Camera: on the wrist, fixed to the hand. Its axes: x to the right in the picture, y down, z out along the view.
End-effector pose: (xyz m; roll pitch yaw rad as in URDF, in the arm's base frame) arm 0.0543 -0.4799 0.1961 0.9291 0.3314 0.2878
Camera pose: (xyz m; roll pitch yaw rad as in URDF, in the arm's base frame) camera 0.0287 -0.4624 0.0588 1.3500 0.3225 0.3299
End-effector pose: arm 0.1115 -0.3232 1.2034 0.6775 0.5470 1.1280
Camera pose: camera 0.0999 -0.3723 1.0720 1.1098 0.5481 1.1758
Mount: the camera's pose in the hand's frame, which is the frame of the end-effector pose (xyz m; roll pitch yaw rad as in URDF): 0.0262 -0.0947 -0.1008 0.4078 0.0268 0.0308
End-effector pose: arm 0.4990 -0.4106 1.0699 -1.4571 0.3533 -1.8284
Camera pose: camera 0.3782 -0.4338 1.1384 -1.0587 0.3868 -1.8534
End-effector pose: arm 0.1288 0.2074 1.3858 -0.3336 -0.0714 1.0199
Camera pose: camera 0.2492 0.1695 1.3236 0.0727 -0.0360 1.0402
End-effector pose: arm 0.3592 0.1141 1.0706 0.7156 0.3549 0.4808
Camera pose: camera 0.3409 0.0985 0.9319 1.1381 0.3546 0.5243
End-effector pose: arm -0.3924 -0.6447 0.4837 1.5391 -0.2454 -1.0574
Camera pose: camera -0.2831 -0.6395 0.3951 1.9391 -0.2752 -1.0286
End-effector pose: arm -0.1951 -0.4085 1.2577 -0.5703 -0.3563 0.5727
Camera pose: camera -0.0919 -0.5016 1.2352 -0.1669 -0.3171 0.5847
